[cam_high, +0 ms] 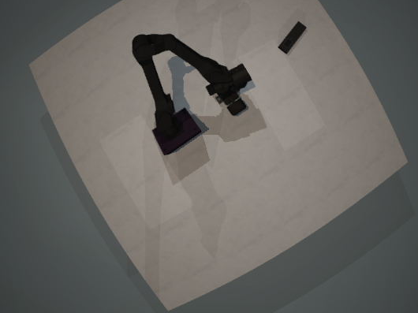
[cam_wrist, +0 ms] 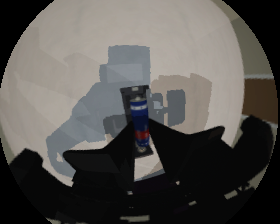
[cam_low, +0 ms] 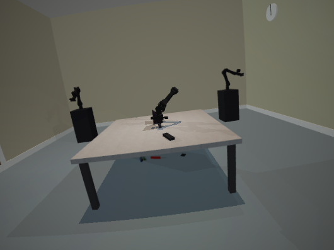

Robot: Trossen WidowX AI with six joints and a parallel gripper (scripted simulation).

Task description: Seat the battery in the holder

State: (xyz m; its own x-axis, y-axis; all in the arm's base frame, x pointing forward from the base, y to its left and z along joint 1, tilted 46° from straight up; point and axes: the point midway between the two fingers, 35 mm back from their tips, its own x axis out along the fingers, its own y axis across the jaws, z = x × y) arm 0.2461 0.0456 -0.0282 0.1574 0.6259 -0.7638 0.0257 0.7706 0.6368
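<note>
Now: the battery 1 cm above my gripper tip. Round my gripper tip: red screwdriver 35 cm ahead, 5 cm to the right, 20 cm below.
</note>
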